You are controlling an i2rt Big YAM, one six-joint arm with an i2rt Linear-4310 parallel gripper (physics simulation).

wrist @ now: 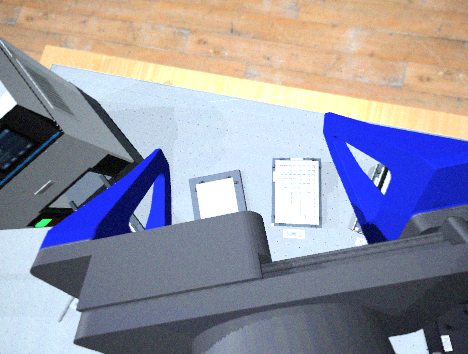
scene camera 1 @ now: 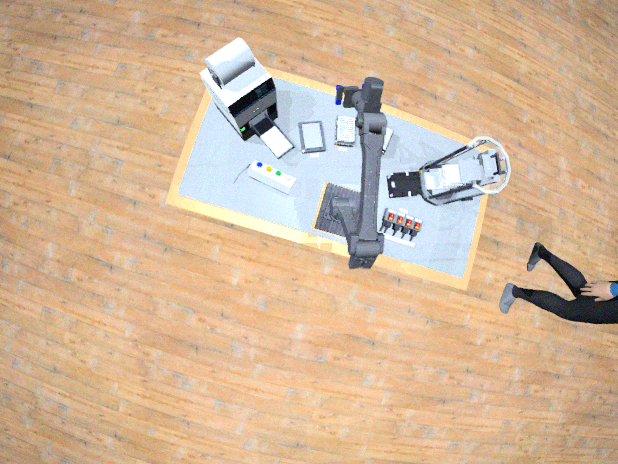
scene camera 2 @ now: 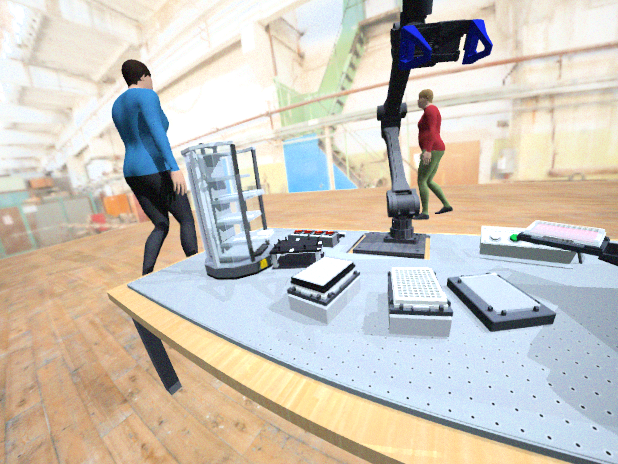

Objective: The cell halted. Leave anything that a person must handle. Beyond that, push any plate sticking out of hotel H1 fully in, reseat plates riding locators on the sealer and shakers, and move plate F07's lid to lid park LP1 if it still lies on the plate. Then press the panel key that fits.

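Where they show: gripper, fingertip midpoint: [wrist: 242, 139] [scene camera 1: 349, 85] [scene camera 2: 461, 52]; arm's base, link origin: [scene camera 1: 336, 213] [scene camera 2: 401, 239].
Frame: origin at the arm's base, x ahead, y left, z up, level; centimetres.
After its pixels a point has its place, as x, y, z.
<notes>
My gripper [scene camera 1: 351, 94] @[38.7, 16.4, 43.6] [scene camera 2: 446, 47] [wrist: 242, 139] @[38.7, 16.4, 43.6] is open and empty, high above the back of the table. A well plate [scene camera 1: 345, 129] @[40.9, 10.0, 5.0] [scene camera 2: 417, 286] @[42.2, 10.2, 5.4] [wrist: 297, 192] @[41.0, 9.5, 5.7] sits on the middle shaker. A black plate with a white top [scene camera 2: 325, 272] @[45.3, -7.5, 7.1] rests on the other shaker and looks raised over its pins; the arm partly hides it in the first scene view. The dark-framed lid park [scene camera 1: 302, 140] [scene camera 2: 522, 318] @[40.4, 27.8, 1.1] [wrist: 193, 190] @[35.3, 31.6, 1.2] has a pale flat centre. A plate [scene camera 1: 277, 140] @[21.0, 38.3, 11.5] [scene camera 2: 567, 233] @[22.7, 38.6, 11.5] lies on the sealer's extended tray. Hotel H1 [scene camera 2: 239, 180] @[39.1, -36.4, 27.8] holds several plates; their depth is unclear. The key panel [scene camera 1: 269, 179] @[3.5, 36.1, 6.1] [scene camera 2: 530, 253] @[9.1, 37.2, 1.6] has blue, yellow, green and white keys.
The sealer [scene camera 1: 239, 95] @[26.7, 55.7, 31.9] [wrist: 75, 150] @[35.7, 45.8, 21.8] stands at the table's left end. A black nest [scene camera 1: 404, 184] @[25.3, -27.6, 4.9] [scene camera 2: 297, 245] @[27.2, -28.0, 4.9] lies before the hotel, near a row of red-topped switches [scene camera 1: 400, 220] @[7.3, -31.5, 3.8] [scene camera 2: 316, 234] @[9.1, -30.6, 3.4]. A person in blue [scene camera 2: 142, 135] stands beyond the hotel; another in red [scene camera 2: 431, 130] is behind the arm.
</notes>
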